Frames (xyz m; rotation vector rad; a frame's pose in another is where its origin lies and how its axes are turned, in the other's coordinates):
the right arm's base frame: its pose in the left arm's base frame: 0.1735 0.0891 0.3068 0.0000 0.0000 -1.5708
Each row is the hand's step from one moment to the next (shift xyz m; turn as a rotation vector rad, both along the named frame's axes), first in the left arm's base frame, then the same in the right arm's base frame.
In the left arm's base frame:
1: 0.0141 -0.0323 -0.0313 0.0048 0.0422 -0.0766
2: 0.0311 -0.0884 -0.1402 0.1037 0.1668 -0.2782
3: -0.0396 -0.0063 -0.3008 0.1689 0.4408 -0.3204
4: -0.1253 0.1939 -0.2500 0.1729 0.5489 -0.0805
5: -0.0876 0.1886 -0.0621 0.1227 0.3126 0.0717
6: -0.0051 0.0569 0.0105 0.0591 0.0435 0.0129
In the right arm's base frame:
1: 0.0323 0.0141 -0.0313 -0.0422 0.0048 -0.0766
2: 0.0884 0.0311 -0.1402 -0.1668 0.1037 -0.2782
3: 0.0063 -0.0396 -0.3008 -0.4408 0.1689 -0.3204
4: -0.1939 -0.1253 -0.2500 -0.5489 0.1729 -0.0805
5: -0.1886 -0.0876 -0.0621 -0.3126 0.1227 0.0717
6: -0.0569 -0.0051 0.0105 -0.0435 0.0591 0.0129

